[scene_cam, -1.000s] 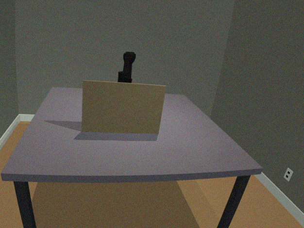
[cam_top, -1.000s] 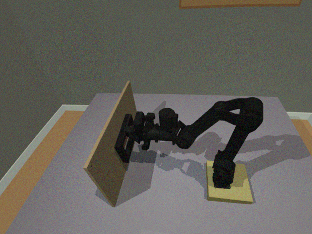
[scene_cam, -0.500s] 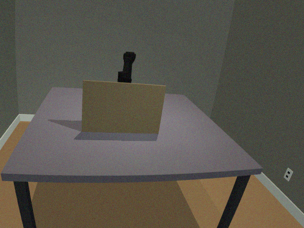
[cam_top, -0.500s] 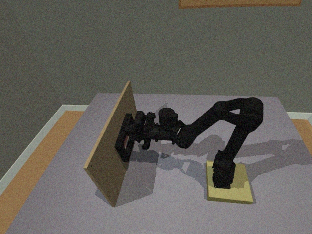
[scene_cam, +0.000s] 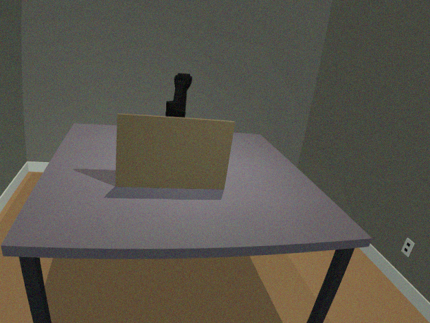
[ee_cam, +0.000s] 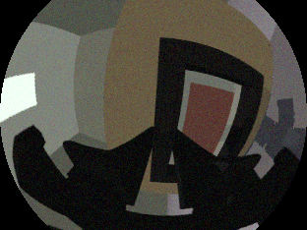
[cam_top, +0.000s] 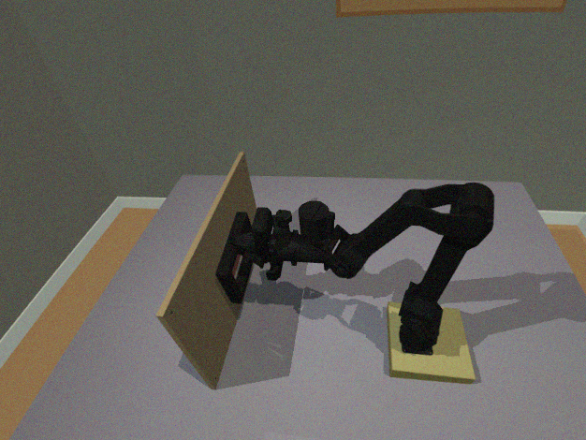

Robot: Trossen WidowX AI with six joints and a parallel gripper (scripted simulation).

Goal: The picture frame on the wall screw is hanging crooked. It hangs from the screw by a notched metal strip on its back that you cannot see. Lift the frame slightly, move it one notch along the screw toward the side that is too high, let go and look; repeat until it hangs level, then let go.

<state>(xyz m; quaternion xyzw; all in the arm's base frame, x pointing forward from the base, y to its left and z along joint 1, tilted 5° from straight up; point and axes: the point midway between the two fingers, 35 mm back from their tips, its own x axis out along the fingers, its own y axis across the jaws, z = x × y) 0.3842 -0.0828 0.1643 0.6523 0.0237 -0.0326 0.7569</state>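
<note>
My gripper tip is 5 cm above the black picture frame and 1 cm to the left of it. Round my gripper tip: tan wall board: 7 cm below, 2 cm ahead.
</note>
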